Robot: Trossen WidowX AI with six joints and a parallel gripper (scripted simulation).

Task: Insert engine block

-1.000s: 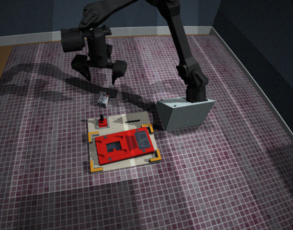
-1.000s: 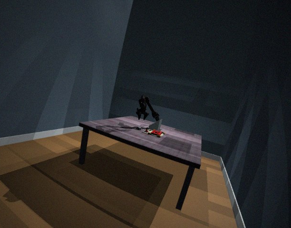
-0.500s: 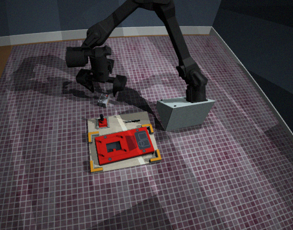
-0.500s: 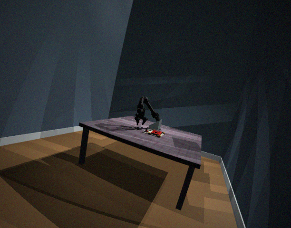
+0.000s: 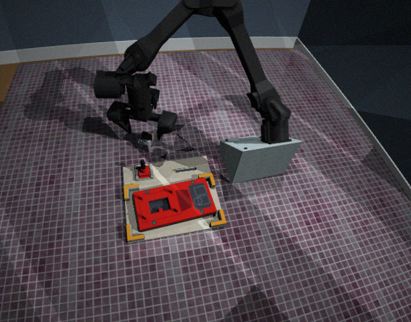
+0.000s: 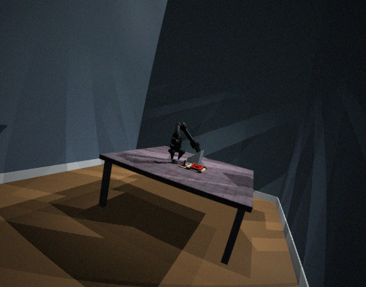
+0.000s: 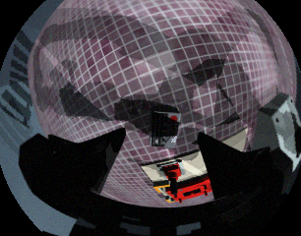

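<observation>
My gripper tip is 20 mm above the grey engine block.
</observation>
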